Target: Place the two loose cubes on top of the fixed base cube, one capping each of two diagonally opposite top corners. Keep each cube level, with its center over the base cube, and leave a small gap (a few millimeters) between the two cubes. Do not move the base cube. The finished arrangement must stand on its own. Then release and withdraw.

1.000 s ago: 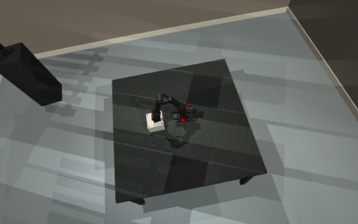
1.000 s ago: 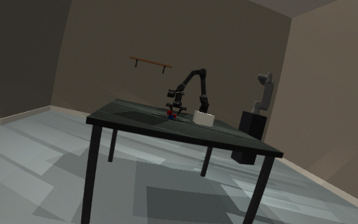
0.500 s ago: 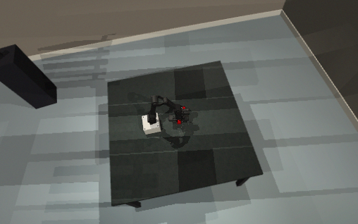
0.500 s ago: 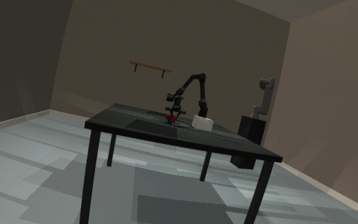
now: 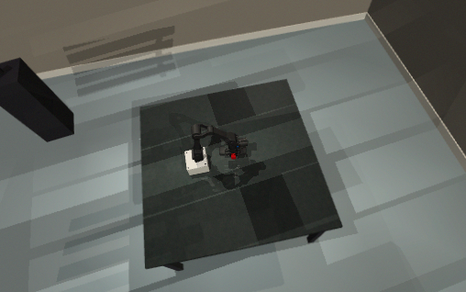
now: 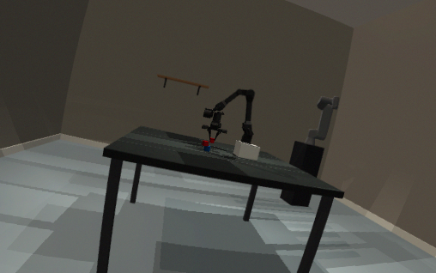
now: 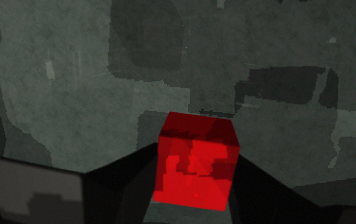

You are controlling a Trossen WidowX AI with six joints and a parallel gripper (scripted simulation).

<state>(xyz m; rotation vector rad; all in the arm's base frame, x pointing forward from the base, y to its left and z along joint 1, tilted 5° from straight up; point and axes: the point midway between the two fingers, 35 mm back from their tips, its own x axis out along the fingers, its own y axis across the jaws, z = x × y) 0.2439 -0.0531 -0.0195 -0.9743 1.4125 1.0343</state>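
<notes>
Now: the blue cube 5 cm ahead of my gripper tip, 10 cm to the left of it and 5 cm below it.
</notes>
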